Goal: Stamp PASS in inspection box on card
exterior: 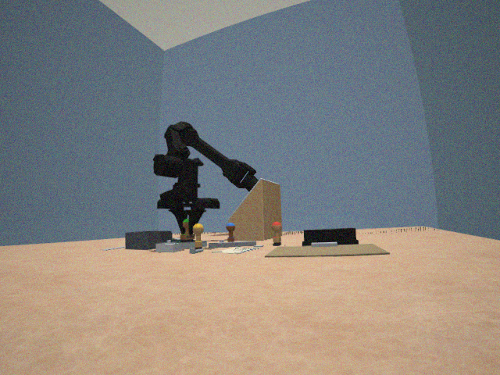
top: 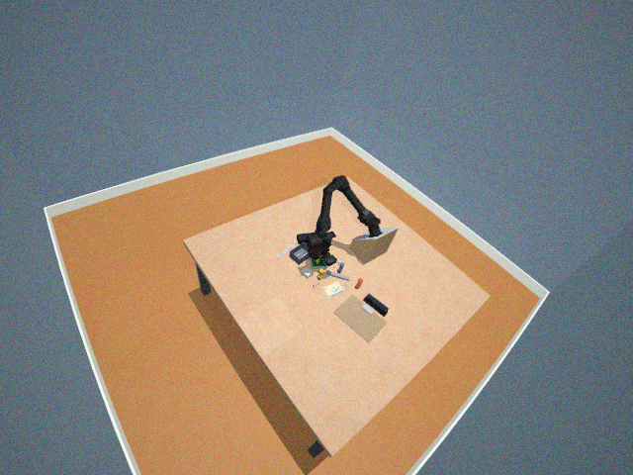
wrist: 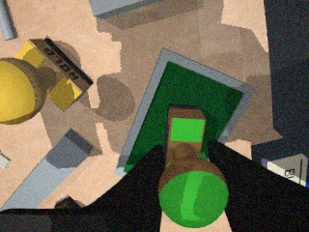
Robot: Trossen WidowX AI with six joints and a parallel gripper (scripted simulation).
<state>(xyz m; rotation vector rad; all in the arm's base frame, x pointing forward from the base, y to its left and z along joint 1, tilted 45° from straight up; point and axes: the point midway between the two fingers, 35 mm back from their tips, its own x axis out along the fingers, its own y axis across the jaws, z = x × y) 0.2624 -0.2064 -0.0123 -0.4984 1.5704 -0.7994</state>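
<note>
The green-knobbed stamp lies right at my gripper tip. From my gripper tip the other things lie so: green ink pad (3 cm below); then yellow-knobbed stamp (7 cm to the left, 6 cm ahead, 2 cm below); then blue stamp pad tin (8 cm to the right, 8 cm behind, 2 cm below).
</note>
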